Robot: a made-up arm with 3 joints. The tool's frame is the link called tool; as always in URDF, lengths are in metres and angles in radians. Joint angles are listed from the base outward.
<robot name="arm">
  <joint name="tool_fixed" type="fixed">
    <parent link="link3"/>
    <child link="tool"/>
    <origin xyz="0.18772 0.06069 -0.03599" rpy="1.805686 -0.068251 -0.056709"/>
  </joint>
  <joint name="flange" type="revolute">
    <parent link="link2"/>
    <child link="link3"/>
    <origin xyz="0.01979 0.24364 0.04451" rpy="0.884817 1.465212 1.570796"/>
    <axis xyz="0 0 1"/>
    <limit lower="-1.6" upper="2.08"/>
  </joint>
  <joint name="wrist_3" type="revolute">
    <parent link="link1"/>
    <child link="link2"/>
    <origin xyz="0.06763 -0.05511 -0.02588" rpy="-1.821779 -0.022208 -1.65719"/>
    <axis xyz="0 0 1"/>
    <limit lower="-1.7" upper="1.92"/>
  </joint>
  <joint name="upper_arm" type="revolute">
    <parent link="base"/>
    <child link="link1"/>
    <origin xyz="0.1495 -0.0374 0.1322" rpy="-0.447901 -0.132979 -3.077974"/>
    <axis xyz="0 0 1"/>
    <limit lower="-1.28" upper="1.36"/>
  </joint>
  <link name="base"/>
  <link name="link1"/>
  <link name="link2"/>
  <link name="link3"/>
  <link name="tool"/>
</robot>
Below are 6 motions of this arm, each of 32 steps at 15 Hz.
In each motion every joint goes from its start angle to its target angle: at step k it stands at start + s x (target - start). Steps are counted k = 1, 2, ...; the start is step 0. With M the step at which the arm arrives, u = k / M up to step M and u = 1 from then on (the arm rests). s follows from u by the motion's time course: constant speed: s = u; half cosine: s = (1 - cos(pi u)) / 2; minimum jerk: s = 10 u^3 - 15 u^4 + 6 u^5.
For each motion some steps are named. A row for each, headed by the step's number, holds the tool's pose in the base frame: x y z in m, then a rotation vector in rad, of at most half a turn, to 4 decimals.
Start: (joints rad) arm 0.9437 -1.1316 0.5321
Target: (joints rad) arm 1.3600 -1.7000 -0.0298
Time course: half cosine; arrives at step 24
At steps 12, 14, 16, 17, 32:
12: -0.1406 0.2025 0.1708 1.3366 0.3693 1.4183
14: -0.1473 0.1742 0.1946 1.4423 0.3630 1.4480
16: -0.1504 0.1462 0.2148 1.5418 0.3652 1.4677
17: -0.1507 0.1332 0.2233 1.5868 0.3688 1.4739
32: -0.1464 0.0857 0.2503 1.7478 0.3958 1.4819

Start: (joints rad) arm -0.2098 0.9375 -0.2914
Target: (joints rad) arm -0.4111 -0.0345 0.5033
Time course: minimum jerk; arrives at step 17
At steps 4, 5, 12, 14, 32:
4: 0.1882 -0.1369 -0.0800 -0.8861 0.1063 -0.0564
5: 0.1852 -0.1317 -0.0927 -0.8210 0.1424 -0.1060
12: 0.1630 0.0015 -0.2046 -0.0877 0.5484 -0.4567
14: 0.1639 0.0360 -0.2139 0.0412 0.6164 -0.4829
32: 0.1646 0.0491 -0.2162 0.0884 0.6408 -0.4900

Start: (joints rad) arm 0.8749 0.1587 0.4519
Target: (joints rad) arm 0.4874 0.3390 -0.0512
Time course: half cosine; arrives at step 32
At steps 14, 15, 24, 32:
14: 0.2507 0.0865 -0.1446 -0.1639 -0.1113 0.5160
15: 0.2524 0.0838 -0.1416 -0.1695 -0.1262 0.5048
24: 0.2611 0.0611 -0.1167 -0.2317 -0.2435 0.4217
32: 0.2622 0.0532 -0.1077 -0.2603 -0.2830 0.3965

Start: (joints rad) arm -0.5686 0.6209 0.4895
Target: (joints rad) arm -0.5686 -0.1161 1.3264
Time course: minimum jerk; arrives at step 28
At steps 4, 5, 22, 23, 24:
4: 0.0282 -0.1389 -0.1576 -0.5310 0.8820 -0.7440
5: 0.0273 -0.1350 -0.1610 -0.5121 0.8920 -0.7510
22: 0.0302 0.1169 -0.2356 0.3599 1.4092 -0.7779
23: 0.0313 0.1256 -0.2344 0.3849 1.4260 -0.7694
24: 0.0322 0.1319 -0.2333 0.4031 1.4383 -0.7629

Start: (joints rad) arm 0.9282 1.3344 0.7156
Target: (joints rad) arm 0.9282 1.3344 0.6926
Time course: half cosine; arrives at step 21
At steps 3, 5, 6, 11, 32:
3: 0.3707 -0.2468 0.0000 -1.0537 -0.1661 -0.1483
5: 0.3709 -0.2464 0.0002 -1.0540 -0.1675 -0.1469
6: 0.3709 -0.2462 0.0003 -1.0542 -0.1685 -0.1460
11: 0.3715 -0.2448 0.0008 -1.0556 -0.1745 -0.1403
32: 0.3721 -0.2430 0.0015 -1.0573 -0.1825 -0.1327

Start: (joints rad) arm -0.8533 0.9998 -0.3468
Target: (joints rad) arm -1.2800 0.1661 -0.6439
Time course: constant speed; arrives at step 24
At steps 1, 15, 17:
1: 0.0790 -0.1460 -0.0415 -1.0425 0.5723 -0.3400
15: 0.1428 -0.0741 -0.0825 -0.7400 0.3417 -0.5942
17: 0.1548 -0.0676 -0.0841 -0.7072 0.3009 -0.6362

